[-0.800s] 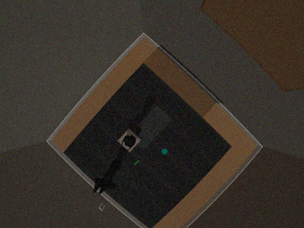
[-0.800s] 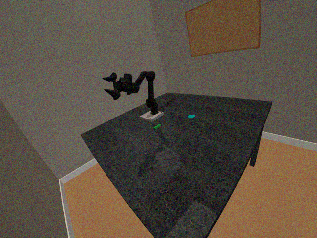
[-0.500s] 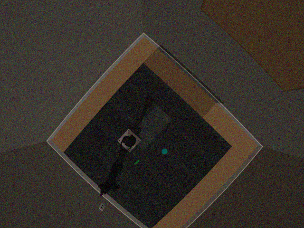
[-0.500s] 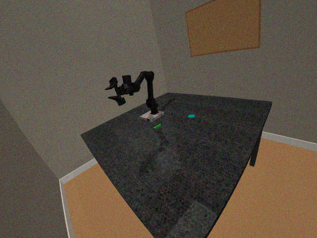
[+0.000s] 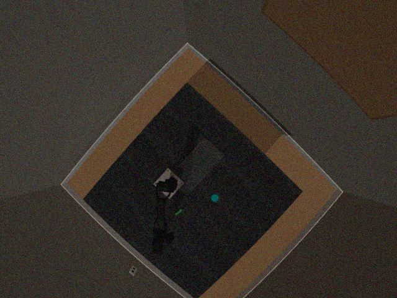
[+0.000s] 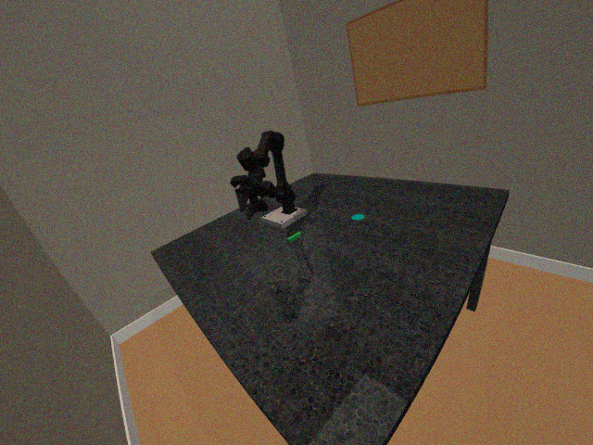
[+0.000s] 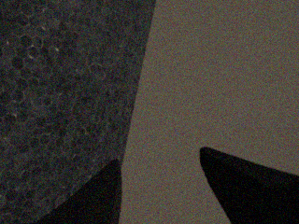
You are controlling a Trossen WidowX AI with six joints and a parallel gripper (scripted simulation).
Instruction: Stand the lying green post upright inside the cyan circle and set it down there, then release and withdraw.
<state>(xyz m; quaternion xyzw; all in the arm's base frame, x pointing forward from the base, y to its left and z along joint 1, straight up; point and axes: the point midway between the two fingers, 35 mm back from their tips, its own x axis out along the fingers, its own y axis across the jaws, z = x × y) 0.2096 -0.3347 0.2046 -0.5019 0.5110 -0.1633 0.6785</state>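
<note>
The green post is 21 cm below my gripper tip, 20 cm to the left of it and 3 cm behind it. Round my gripper tip: cyan circle: 47 cm to the left, 21 cm below, 11 cm ahead.
</note>
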